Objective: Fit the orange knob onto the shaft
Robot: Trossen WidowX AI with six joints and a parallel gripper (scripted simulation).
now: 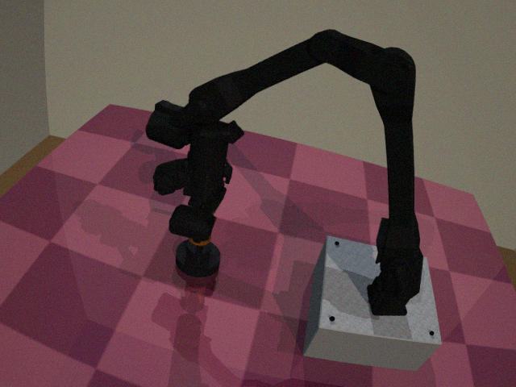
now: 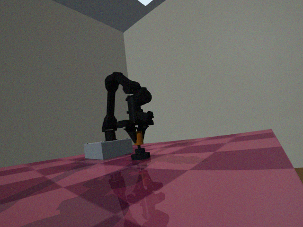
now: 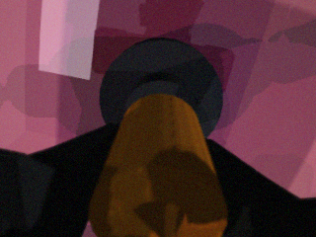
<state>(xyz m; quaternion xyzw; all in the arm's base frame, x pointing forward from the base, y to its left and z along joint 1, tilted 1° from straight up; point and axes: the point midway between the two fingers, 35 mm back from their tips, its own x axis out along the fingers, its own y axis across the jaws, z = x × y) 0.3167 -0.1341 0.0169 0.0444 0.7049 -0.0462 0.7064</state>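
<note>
The orange knob is 2 cm above my gripper tip. The rest, counted from my gripper tip: round pedestal 4 cm below.
</note>
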